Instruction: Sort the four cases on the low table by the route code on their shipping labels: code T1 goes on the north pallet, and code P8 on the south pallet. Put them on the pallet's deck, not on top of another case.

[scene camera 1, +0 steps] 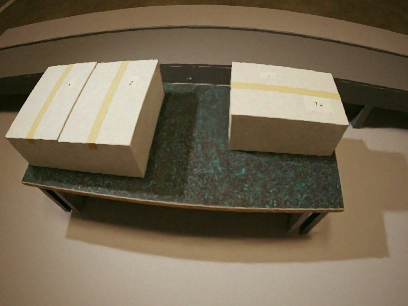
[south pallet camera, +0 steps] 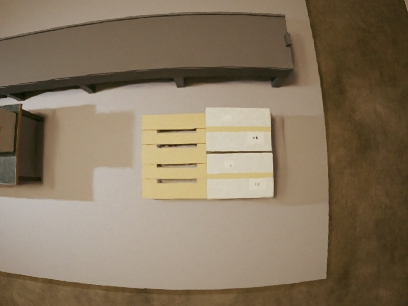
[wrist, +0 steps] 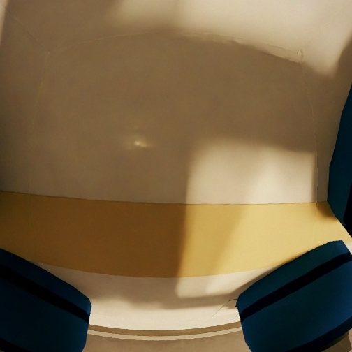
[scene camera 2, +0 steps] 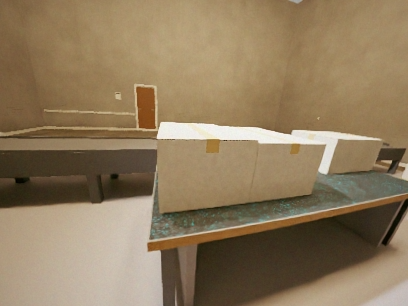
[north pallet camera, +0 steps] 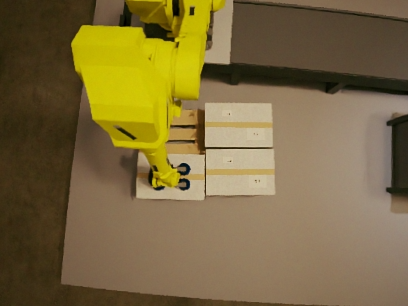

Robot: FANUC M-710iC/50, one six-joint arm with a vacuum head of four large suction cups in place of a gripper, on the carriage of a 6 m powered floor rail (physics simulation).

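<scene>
Three taped white cases stand on the low table (scene camera 1: 215,182) (scene camera 2: 225,217): two side by side at its left, case one (scene camera 1: 47,105) (scene camera 2: 205,175) and case two (scene camera 1: 107,105) (scene camera 2: 285,170), and one (scene camera 1: 280,107) (scene camera 2: 355,155) at its right, whose blurred label looks like T1. The other two labels are unreadable. A fourth case (north pallet camera: 195,192) (wrist: 125,100) lies level on the near left of the north pallet (north pallet camera: 185,149), its label hidden. My vacuum gripper (north pallet camera: 171,177) (wrist: 165,307) sits on its top, cups touching. The airflow cannot be seen; contact looks like a grip.
Two more cases, the far one (north pallet camera: 239,135) and the near one (north pallet camera: 240,187), fill the north pallet's right half. The south pallet (south pallet camera: 175,154) bears two cases (south pallet camera: 237,117) (south pallet camera: 240,190) on its right; its left slats are bare. The rail (scene camera 1: 200,47) (north pallet camera: 320,40) (south pallet camera: 150,45) runs behind.
</scene>
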